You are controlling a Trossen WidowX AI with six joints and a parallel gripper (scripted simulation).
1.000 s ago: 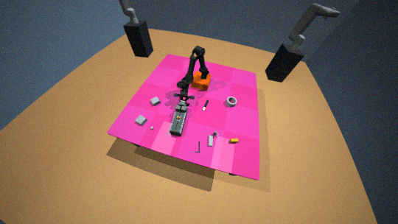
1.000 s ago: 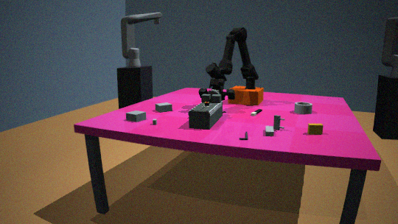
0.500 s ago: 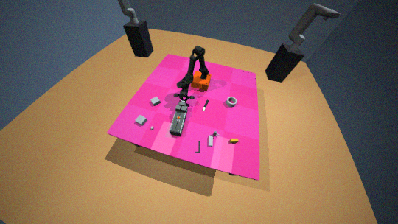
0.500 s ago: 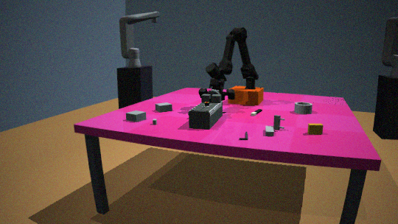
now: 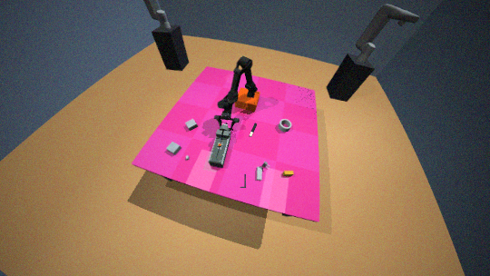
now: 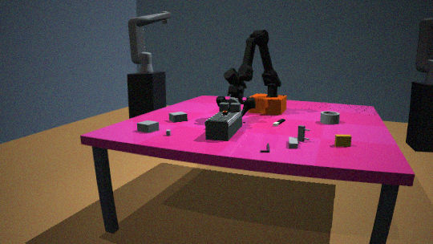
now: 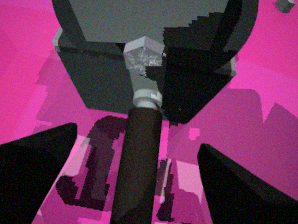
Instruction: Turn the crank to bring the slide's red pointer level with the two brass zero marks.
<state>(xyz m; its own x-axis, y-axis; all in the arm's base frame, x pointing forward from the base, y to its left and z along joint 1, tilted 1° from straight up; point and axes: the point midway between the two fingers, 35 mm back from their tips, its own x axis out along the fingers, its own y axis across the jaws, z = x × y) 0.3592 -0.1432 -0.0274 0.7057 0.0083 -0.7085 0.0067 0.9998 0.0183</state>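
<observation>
The dark crank handle lies 3 cm above my gripper tip and 2 cm behind it. From my gripper tip the other things lie so: small cube 27 cm ahead, 21 cm to the right, 2 cm below; black-and-white stick 21 cm to the left, 5 cm behind, 3 cm below; red pointer 16 cm ahead, 5 cm above.
</observation>
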